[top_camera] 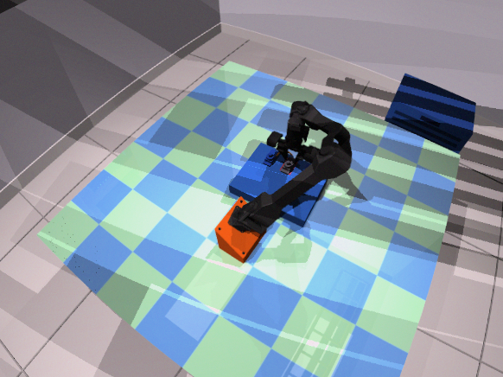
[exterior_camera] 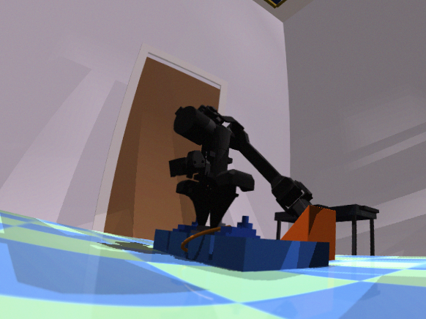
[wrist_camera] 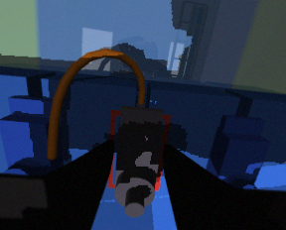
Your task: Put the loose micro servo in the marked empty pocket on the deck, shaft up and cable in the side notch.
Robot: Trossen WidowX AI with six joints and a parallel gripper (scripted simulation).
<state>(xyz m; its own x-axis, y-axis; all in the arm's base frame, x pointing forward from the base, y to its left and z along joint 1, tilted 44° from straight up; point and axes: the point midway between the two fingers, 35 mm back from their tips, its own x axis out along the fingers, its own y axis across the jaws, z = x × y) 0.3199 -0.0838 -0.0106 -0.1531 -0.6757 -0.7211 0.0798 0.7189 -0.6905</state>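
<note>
The blue deck lies 12 cm behind my gripper tip, 1 cm to the left of it and 4 cm below it.
</note>
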